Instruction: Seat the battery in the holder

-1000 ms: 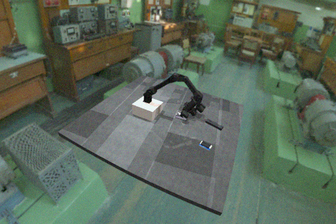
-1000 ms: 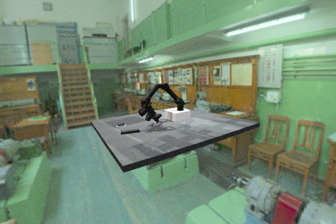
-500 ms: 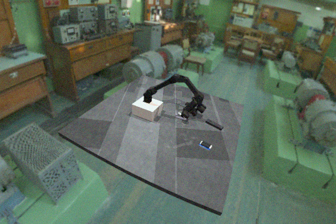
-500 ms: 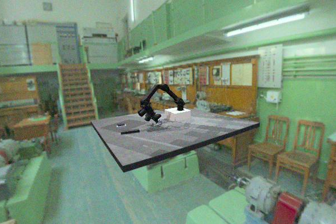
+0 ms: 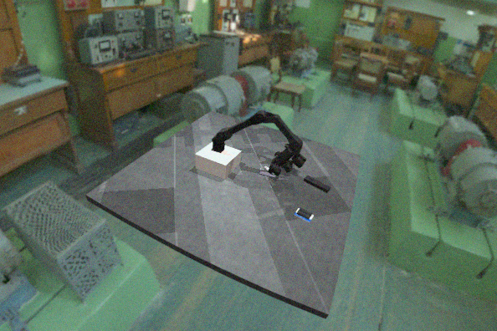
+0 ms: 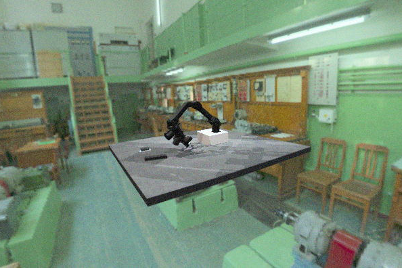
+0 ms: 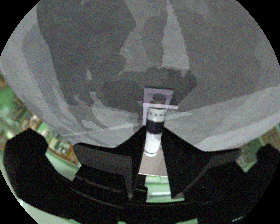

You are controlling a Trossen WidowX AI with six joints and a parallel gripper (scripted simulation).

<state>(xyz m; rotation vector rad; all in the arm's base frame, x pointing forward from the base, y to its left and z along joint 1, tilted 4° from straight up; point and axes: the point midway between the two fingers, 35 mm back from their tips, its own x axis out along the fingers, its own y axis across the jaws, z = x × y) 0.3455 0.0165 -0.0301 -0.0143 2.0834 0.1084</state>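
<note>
The battery is 10 mm above my gripper tip. Round my gripper tip: black bar 300 mm ahead, 30 mm to the left, 10 mm below.
</note>
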